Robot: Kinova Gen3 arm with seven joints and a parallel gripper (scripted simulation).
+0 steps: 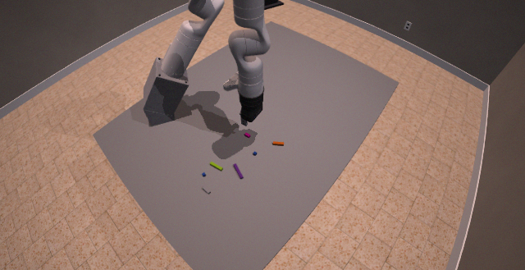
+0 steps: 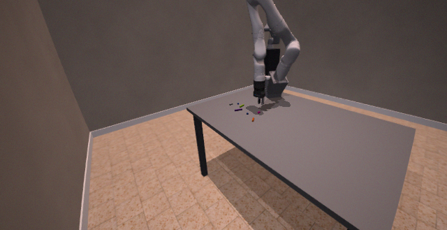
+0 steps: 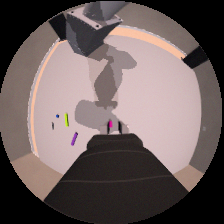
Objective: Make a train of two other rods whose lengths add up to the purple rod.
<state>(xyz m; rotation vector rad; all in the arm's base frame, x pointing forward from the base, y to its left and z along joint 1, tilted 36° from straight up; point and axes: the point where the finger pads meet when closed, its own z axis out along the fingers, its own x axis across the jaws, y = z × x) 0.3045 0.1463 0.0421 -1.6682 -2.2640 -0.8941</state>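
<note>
Now: hand 11 cm short of the orange rod, 6 cm to the right of it and 9 cm above it. From my hand the other things lie so: purple rod (12 cm ahead, 12 cm to the right, 9 cm below); magenta rod (1 cm ahead, 1 cm to the right, 9 cm below); lime rod (5 cm ahead, 17 cm to the right, 9 cm below).
</note>
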